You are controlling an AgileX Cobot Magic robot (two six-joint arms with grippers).
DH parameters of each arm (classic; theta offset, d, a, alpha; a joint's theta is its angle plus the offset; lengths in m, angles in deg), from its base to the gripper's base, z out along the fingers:
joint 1: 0 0.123 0 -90
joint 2: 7.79 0 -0.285 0
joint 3: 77.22 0 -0.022 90
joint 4: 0 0.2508 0 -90
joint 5: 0 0 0.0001 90
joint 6: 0 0.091 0 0
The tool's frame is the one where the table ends.
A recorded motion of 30 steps. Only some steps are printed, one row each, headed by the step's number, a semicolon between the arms.
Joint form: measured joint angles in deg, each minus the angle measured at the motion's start. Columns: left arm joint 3, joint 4, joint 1, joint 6, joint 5, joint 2; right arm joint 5, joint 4, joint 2, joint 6, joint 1, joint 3.
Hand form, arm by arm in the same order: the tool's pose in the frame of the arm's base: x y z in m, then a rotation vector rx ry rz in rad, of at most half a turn. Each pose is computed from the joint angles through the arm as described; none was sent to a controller.
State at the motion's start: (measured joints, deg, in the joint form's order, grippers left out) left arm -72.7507 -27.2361 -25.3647 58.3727 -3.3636 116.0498; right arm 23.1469 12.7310 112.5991 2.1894 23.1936 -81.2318
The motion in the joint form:
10: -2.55 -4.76 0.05 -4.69 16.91 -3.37; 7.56 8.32 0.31 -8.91 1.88 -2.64
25: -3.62 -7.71 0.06 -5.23 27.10 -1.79; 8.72 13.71 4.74 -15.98 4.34 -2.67
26: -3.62 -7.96 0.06 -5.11 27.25 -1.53; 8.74 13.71 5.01 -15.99 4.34 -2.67
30: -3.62 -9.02 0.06 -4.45 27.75 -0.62; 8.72 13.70 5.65 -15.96 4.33 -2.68
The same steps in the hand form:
10: 0.3866 -0.1954 0.1902 1.0014 2.1110 -0.1706; 0.3889 0.2004 0.2144 -0.3765 2.5156 0.4904
25: 0.3773 -0.2017 0.1763 1.0570 2.2485 -0.3247; 0.3824 0.2235 0.1813 -0.5105 2.5778 0.5374
26: 0.3773 -0.2019 0.1744 1.0579 2.2544 -0.3294; 0.3826 0.2236 0.1792 -0.5110 2.5828 0.5363
30: 0.3773 -0.2030 0.1676 1.0617 2.2728 -0.3467; 0.3832 0.2238 0.1743 -0.5104 2.5940 0.5335

